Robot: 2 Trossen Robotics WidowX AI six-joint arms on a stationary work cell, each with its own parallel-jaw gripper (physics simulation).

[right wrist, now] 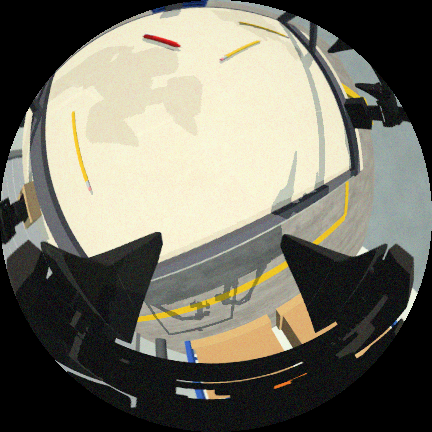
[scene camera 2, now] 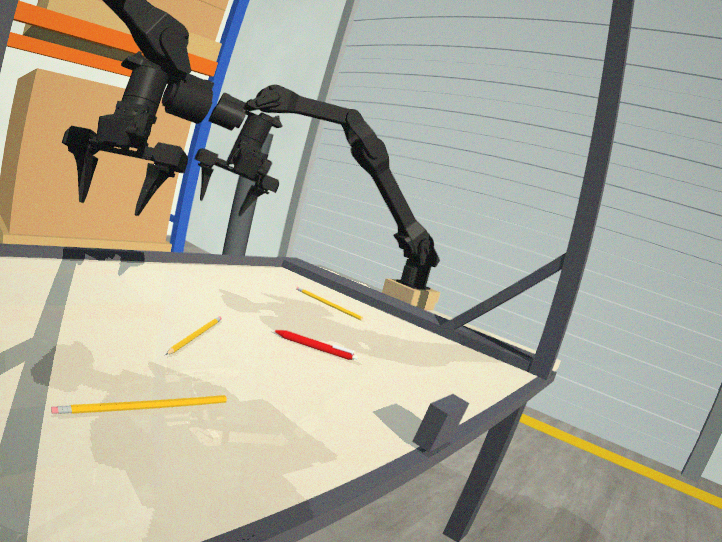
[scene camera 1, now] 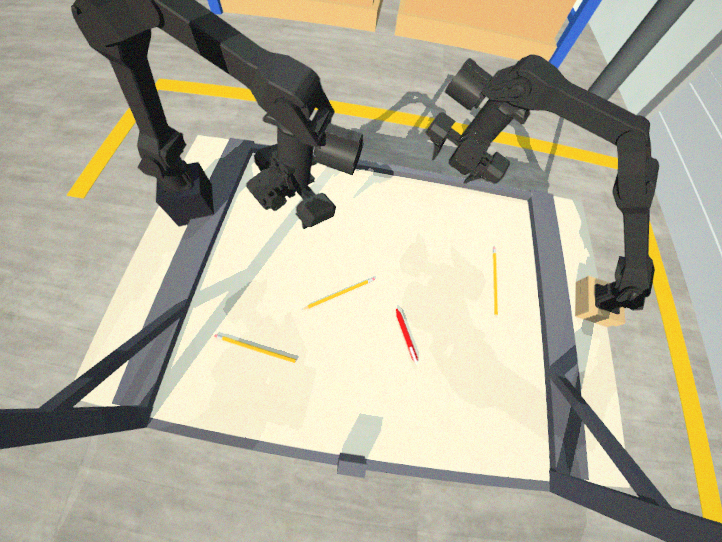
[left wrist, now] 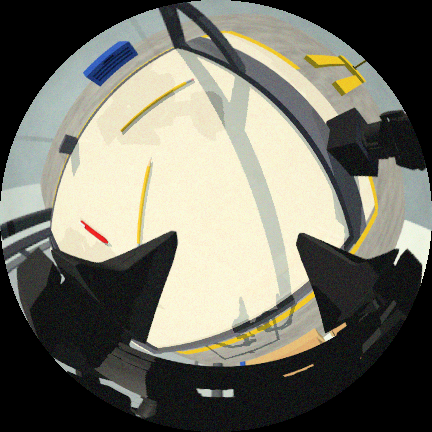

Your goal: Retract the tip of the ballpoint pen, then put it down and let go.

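Seen in the pictures: left gripper, between the fingertips: (scene camera 2: 108, 209) (scene camera 1: 292, 212) (left wrist: 240, 238); right gripper, between the fingertips: (right wrist: 224, 240) (scene camera 2: 220, 208) (scene camera 1: 449, 170); left arm's base, origin of its link: (right wrist: 367, 112) (scene camera 1: 177, 181) (left wrist: 368, 140); right arm's base, origin of its link: (scene camera 2: 413, 285) (scene camera 1: 606, 299).
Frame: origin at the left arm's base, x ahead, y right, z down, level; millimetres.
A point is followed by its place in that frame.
A red ballpoint pen (scene camera 1: 406, 333) {y 463, x 435, z 94 mm} (scene camera 2: 313, 344) {y 466, x 429, z 99 mm} (left wrist: 95, 233) {y 446, x 431, z 97 mm} (right wrist: 161, 40) {y 453, x 440, z 97 mm} lies flat on the pale table top (scene camera 1: 355, 245) {y 213, x 385, z 107 mm}. In scene camera 1 its pointed end faces the top of the picture, and its white clip is at the lower end. Whether the writing tip sticks out is too small to tell. My left gripper (scene camera 2: 110, 207) {y 183, x 249, z -42 mm} (left wrist: 240, 238) {y 183, x 249, z -42 mm} is open and empty, high above the table's far part in scene camera 2. My right gripper (scene camera 2: 221, 207) {y 142, x 627, z -37 mm} (right wrist: 224, 240) {y 142, x 627, z -37 mm} is open and empty, near the table's far edge. Both are well away from the pen.
Three yellow pencils lie around the pen: one (scene camera 1: 340, 292) {y 330, x 316, z 99 mm} (scene camera 2: 193, 336) {y 336, x 297, z 101 mm} to its upper left in scene camera 1, one (scene camera 1: 256, 347) {y 408, x 108, z 100 mm} (scene camera 2: 139, 403) {y 406, x 97, z 100 mm} farther left, one (scene camera 1: 495, 282) {y 401, x 703, z 100 mm} (scene camera 2: 329, 303) {y 399, x 702, z 102 mm} to its upper right. A small dark block (scene camera 1: 352, 464) {y 669, x 251, z 49 mm} (scene camera 2: 441, 421) {y 673, x 222, z 62 mm} stands on the near rim.
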